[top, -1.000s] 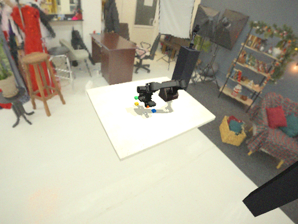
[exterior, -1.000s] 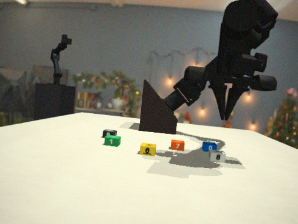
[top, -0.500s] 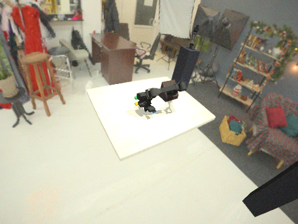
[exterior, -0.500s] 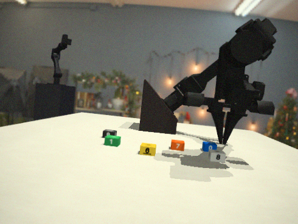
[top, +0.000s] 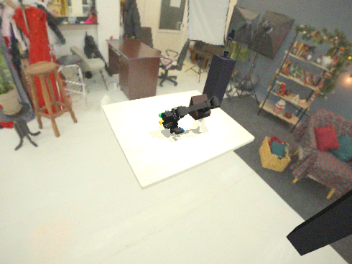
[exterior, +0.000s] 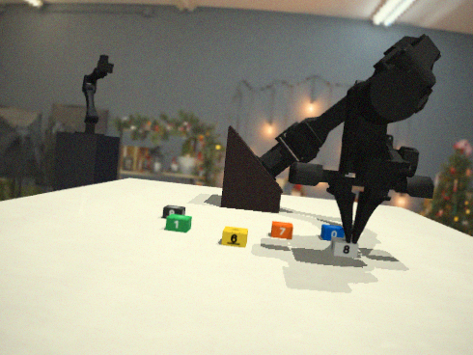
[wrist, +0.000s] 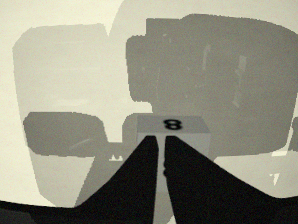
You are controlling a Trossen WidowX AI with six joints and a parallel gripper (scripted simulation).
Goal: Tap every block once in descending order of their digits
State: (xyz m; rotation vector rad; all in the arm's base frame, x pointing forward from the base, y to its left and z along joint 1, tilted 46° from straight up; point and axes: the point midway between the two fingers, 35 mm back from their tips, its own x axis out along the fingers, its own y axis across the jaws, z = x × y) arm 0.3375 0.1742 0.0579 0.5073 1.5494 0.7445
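The white 8 block is 10 mm to the right of my gripper tip, 10 mm below it and 10 mm behind it. Round my gripper tip: orange 7 block: 100 mm to the right, 70 mm behind, 10 mm below; yellow 6 block: 160 mm to the right, 20 mm ahead, 10 mm below; blue 0 block: 100 mm behind, 20 mm to the right, 10 mm below.
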